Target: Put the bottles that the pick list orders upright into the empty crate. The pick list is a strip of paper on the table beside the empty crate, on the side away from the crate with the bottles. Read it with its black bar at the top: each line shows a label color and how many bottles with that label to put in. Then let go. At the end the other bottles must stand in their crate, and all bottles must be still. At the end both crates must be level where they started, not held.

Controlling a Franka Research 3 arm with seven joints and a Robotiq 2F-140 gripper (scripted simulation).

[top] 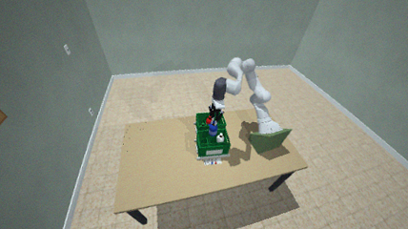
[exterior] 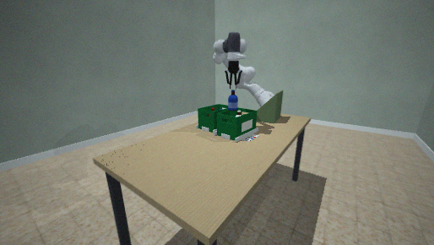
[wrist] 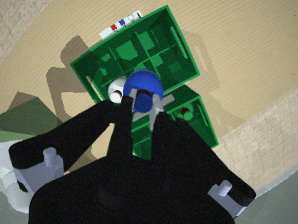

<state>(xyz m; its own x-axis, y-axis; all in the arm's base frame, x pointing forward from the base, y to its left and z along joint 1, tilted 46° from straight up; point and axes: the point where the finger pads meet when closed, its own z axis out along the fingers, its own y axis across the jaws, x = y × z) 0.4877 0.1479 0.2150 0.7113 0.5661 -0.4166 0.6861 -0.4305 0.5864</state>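
My gripper is now 8 cm above the blue-capped bottle. The rest, counted from my hand: red-labelled bottle: 26 cm below, 23 cm to the right, 3 cm behind; then white-capped bottle: 26 cm below, 9 cm behind, 1 cm to the left; then green-capped bottle: 26 cm below, 14 cm to the right, 6 cm ahead.
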